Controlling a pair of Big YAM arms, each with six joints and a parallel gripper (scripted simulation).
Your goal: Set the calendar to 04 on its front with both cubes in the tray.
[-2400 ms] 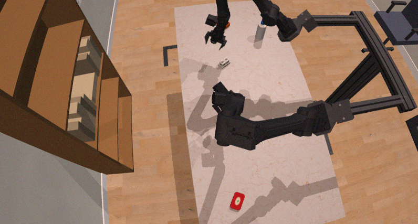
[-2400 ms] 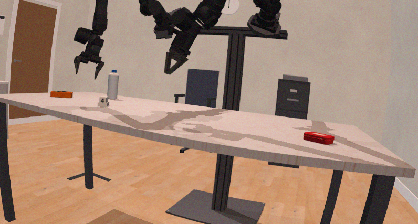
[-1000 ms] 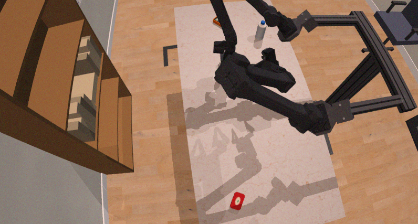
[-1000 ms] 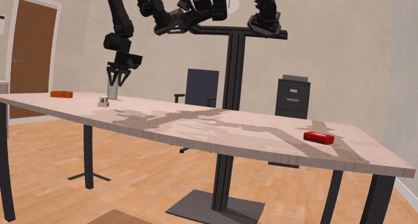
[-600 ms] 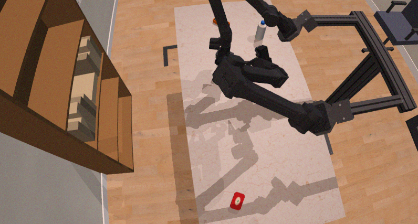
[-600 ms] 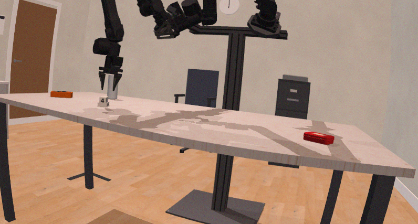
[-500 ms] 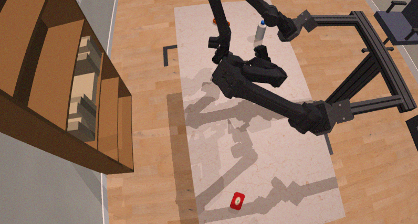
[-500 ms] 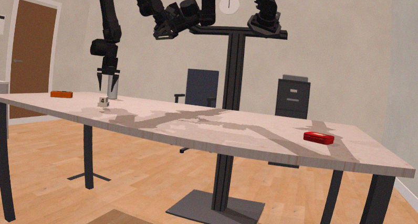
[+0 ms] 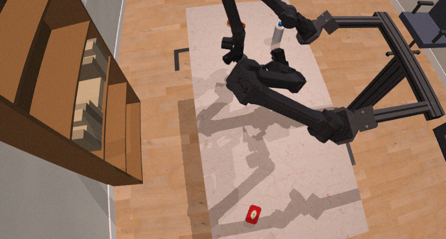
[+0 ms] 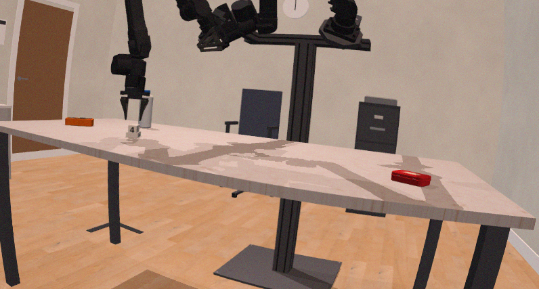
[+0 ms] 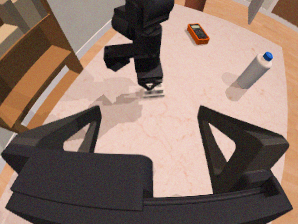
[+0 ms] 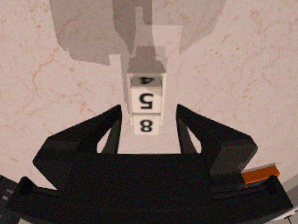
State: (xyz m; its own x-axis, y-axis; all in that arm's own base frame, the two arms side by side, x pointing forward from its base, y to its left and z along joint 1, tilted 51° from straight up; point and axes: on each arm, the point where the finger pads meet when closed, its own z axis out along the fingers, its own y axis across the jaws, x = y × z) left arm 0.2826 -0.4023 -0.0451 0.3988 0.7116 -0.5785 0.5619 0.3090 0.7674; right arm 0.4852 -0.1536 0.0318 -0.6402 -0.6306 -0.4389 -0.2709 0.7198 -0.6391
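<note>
The white cube is 40 mm below my right hand. From my right hand the other things lie so: red tin 30 mm ahead, 890 mm to the left, 50 mm below; then white calendar tray 20 mm behind, 10 mm to the right, 60 mm below; then white bottle 320 mm behind, 240 mm to the right, 20 mm above.
</note>
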